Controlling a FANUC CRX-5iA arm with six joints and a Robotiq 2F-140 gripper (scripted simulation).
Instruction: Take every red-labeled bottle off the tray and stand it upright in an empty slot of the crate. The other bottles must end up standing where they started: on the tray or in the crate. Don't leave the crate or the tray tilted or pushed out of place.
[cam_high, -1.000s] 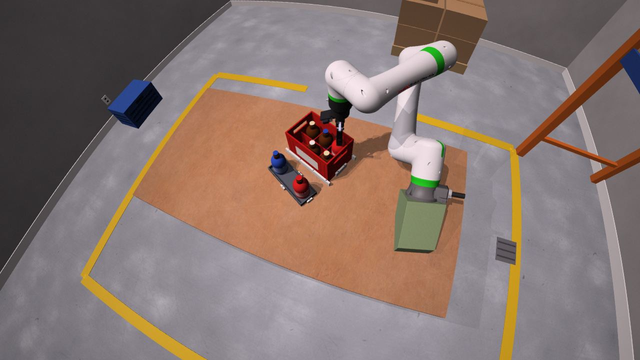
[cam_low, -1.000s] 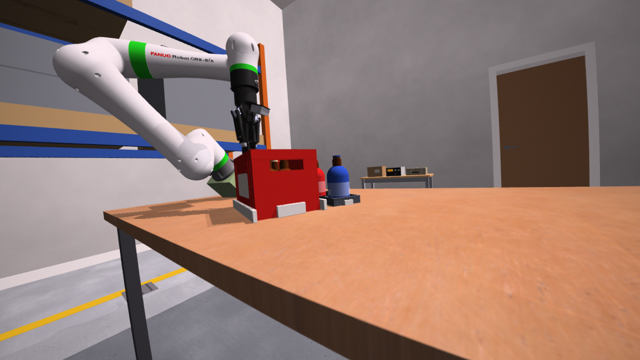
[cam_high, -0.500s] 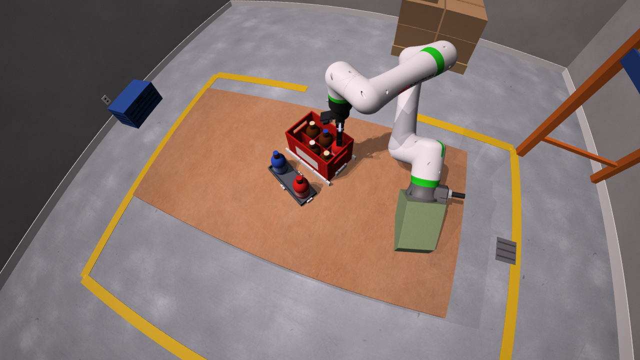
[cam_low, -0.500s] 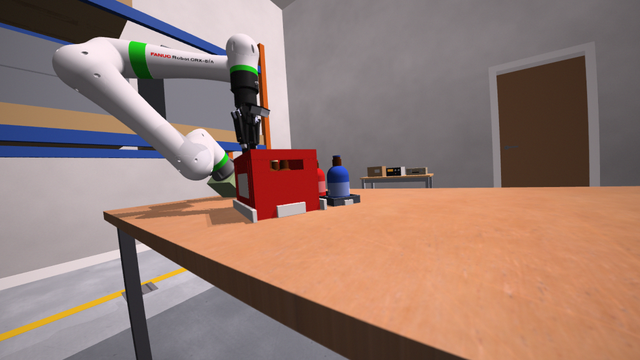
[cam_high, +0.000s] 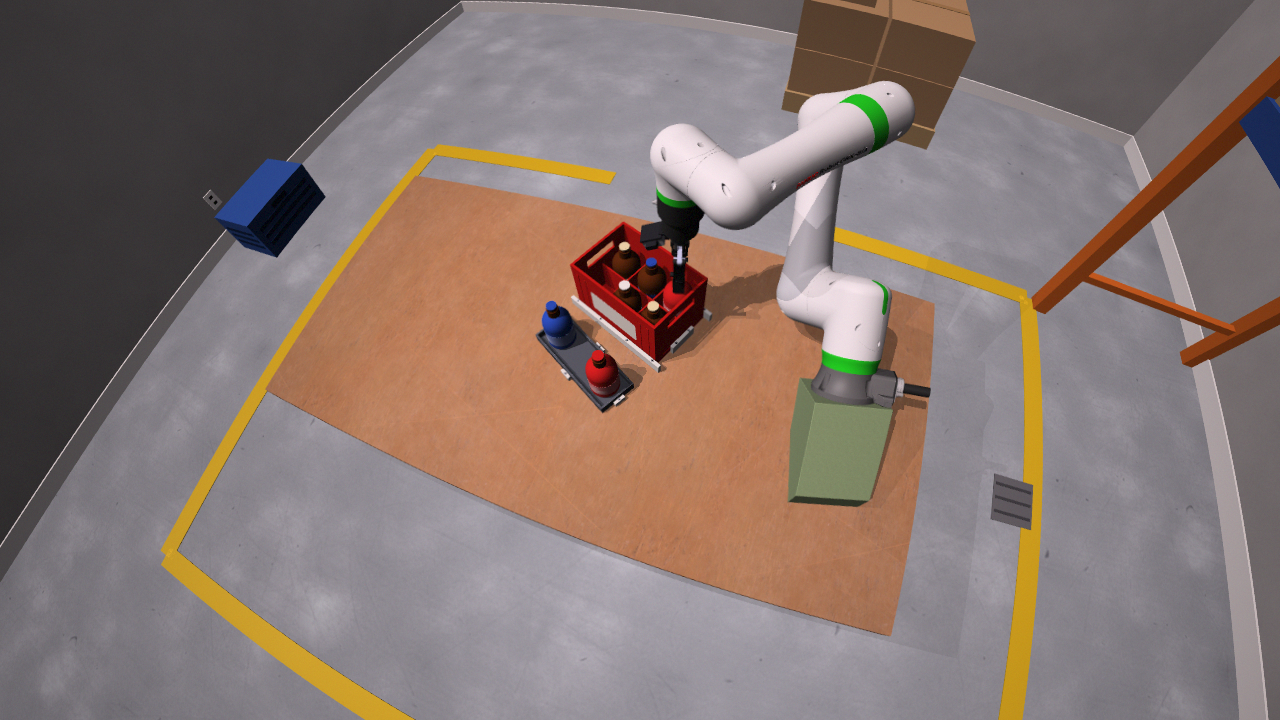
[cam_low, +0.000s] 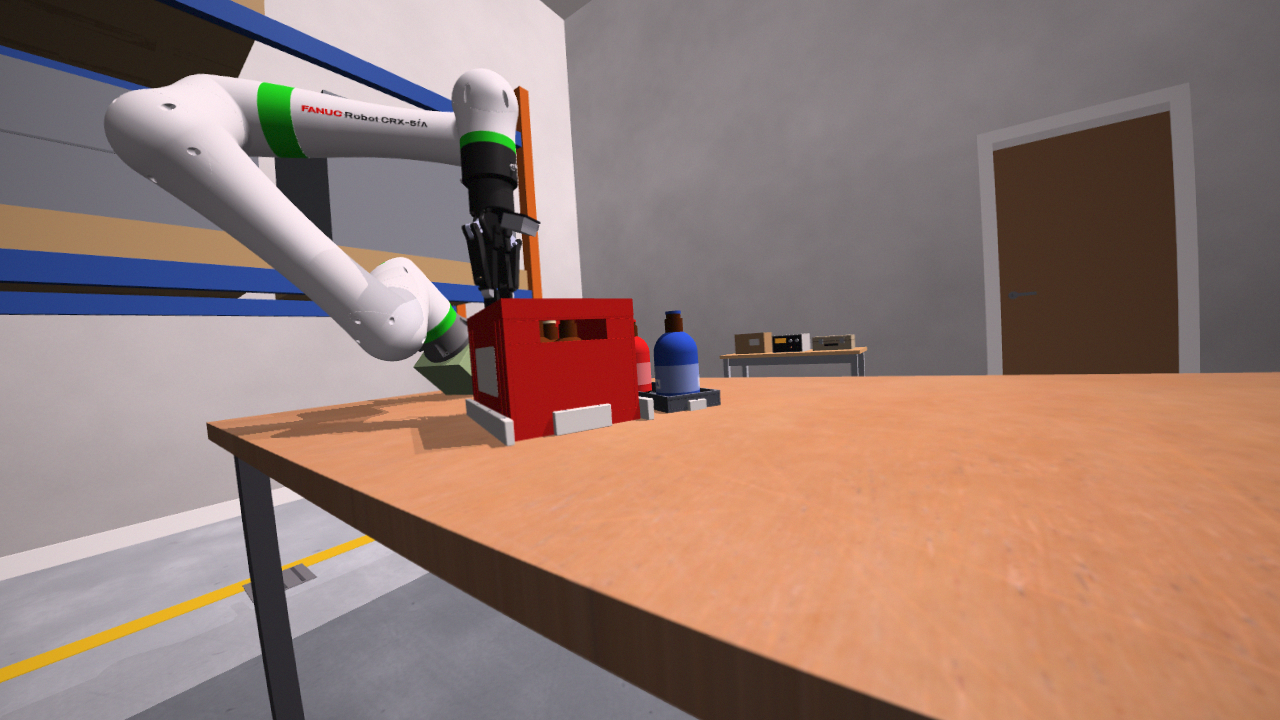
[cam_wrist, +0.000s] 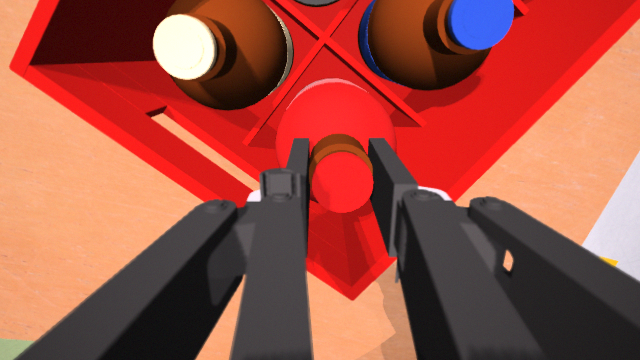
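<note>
Now: hand 100 mm short of the red crate and 100 mm above it. Also, from my hand: grey tray (190 mm to the left, 190 mm ahead, 170 mm below); blue-labeled bottle (270 mm ahead, 140 mm to the left, 100 mm below).
</note>
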